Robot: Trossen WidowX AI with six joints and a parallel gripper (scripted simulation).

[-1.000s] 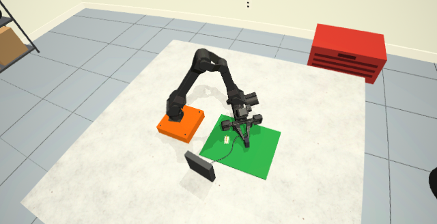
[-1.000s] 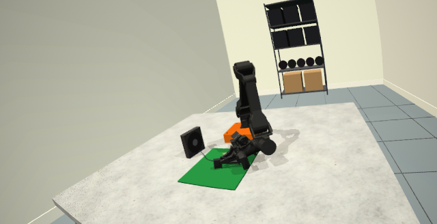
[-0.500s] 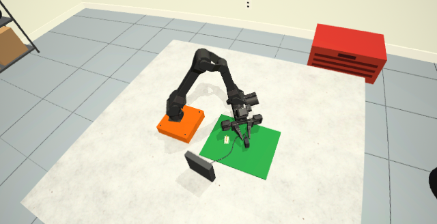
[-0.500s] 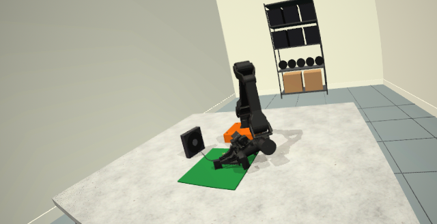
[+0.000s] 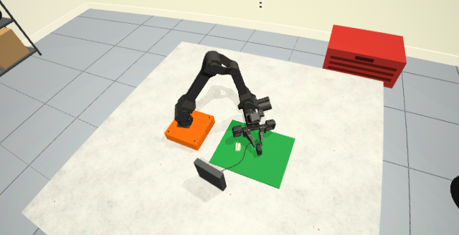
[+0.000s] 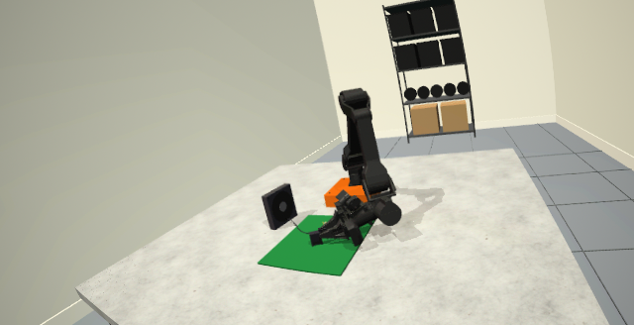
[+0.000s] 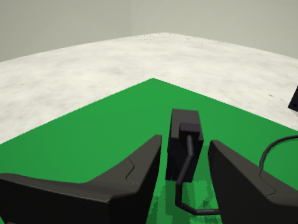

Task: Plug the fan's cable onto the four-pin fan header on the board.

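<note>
Right now the black plug is 10 mm to the right of my gripper tip and 10 mm below it. The rest, counted from my gripper tip: green board 20 mm behind, 50 mm below; then black fan 150 mm behind, 160 mm to the right, 20 mm above; then pale fan header 90 mm behind, 30 mm below.
</note>
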